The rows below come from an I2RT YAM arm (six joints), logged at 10 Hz.
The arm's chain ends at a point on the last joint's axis. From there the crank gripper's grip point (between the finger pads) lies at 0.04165 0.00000 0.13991 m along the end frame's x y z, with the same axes.
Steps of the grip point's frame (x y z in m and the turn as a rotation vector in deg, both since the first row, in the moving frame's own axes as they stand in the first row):
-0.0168 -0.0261 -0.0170 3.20 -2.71 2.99
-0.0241 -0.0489 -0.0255 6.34 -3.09 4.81
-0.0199 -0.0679 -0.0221 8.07 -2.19 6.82
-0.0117 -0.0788 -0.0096 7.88 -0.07 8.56
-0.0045 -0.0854 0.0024 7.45 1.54 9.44
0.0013 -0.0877 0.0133 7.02 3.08 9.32
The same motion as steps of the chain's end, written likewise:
-0.0103 -0.0202 -0.0187 3.20 -2.71 2.99
-0.0170 -0.0365 -0.0269 6.34 -3.09 4.81
-0.0154 -0.0528 -0.0225 8.07 -2.19 6.82
-0.0125 -0.0659 -0.0088 7.88 -0.07 8.56
-0.0091 -0.0745 0.0043 7.45 1.54 9.44
-0.0069 -0.0782 0.0164 7.02 3.08 9.32

